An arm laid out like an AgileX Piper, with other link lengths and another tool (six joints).
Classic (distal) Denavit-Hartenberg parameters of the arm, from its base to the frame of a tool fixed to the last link. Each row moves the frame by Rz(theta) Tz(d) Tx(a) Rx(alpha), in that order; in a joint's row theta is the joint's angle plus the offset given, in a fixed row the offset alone. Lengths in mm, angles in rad.
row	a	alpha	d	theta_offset
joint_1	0	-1.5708	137.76	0
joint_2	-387.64	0	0	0.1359
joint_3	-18.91	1.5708	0	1.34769
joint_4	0	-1.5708	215.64	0
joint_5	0	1.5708	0	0
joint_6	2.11	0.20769	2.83	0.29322
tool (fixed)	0	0	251.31	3.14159
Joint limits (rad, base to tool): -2.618..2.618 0..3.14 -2.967..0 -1.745..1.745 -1.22..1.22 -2.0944..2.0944
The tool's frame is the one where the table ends.
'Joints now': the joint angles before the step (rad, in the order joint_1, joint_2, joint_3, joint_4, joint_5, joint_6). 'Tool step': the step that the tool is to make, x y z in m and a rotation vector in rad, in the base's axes. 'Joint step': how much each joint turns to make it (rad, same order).
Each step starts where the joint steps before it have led.
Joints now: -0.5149, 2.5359, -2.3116, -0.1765, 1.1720, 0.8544
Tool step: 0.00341, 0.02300, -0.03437, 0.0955, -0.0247, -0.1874
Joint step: 0.0000, 0.0515, 0.0001, 0.0523, -0.0001, 0.1859
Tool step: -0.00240, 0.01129, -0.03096, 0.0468, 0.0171, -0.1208
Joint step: 0.0000, 0.0523, -0.0002, 0.0101, -0.0008, 0.1216
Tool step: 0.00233, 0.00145, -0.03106, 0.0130, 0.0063, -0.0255
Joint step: 0.0000, 0.0549, -0.0038, 0.0028, -0.0365, 0.0292
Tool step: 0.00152, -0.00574, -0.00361, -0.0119, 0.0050, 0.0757
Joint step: 0.0000, 0.0113, -0.0121, -0.0018, -0.0084, -0.0755
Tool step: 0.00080, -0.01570, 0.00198, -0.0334, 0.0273, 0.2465
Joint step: -0.0009, 0.0011, -0.0039, -0.0022, -0.0157, -0.2498
